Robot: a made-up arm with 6 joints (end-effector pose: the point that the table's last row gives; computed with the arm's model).
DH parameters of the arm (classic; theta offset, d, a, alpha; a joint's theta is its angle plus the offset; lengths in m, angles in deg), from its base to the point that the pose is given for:
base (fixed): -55.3 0 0.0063 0
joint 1: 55.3 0.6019 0.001 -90
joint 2: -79.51 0 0.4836 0
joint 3: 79.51 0.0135 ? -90
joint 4: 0 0.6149 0.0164 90
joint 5: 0 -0.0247 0.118 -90
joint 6: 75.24 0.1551 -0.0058 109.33
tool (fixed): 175.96 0.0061 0 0
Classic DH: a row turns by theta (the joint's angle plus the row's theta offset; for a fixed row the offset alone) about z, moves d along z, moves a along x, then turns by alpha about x.
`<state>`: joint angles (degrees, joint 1 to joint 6).
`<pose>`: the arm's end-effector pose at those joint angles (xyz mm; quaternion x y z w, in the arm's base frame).
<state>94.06 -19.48 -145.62 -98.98 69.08 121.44</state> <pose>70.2 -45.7 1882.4 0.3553 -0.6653 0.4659 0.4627</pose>
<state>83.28 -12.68 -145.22 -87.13 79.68 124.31</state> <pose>117.5 103.3 1851.2 0.3829 -0.5959 0.4307 0.5592</pose>
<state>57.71 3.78 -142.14 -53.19 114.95 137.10</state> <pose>401.5 354.0 1600.3 0.4377 -0.3362 0.1363 0.8227</pose>
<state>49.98 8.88 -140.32 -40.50 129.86 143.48</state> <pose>489.0 376.0 1475.5 0.4149 -0.2194 -0.0276 0.8826</pose>
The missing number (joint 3, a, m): 0.1335
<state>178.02 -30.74 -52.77 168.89 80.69 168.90</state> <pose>-607.9 -51.8 1210.0 -0.3409 0.6820 -0.4986 0.4124</pose>
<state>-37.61 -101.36 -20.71 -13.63 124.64 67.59</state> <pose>27.6 -92.2 899.0 0.5196 0.0419 -0.1312 0.8432</pose>
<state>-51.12 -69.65 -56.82 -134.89 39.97 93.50</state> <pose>133.9 -96.9 1448.9 -0.5846 0.1877 -0.1660 0.7716</pose>
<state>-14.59 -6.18 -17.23 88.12 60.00 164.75</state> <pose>449.9 -48.4 396.8 -0.4147 0.1480 0.8969 0.0419</pose>
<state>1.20 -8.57 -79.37 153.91 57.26 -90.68</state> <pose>816.1 67.0 1228.1 0.0272 -0.5969 0.7279 0.3362</pose>
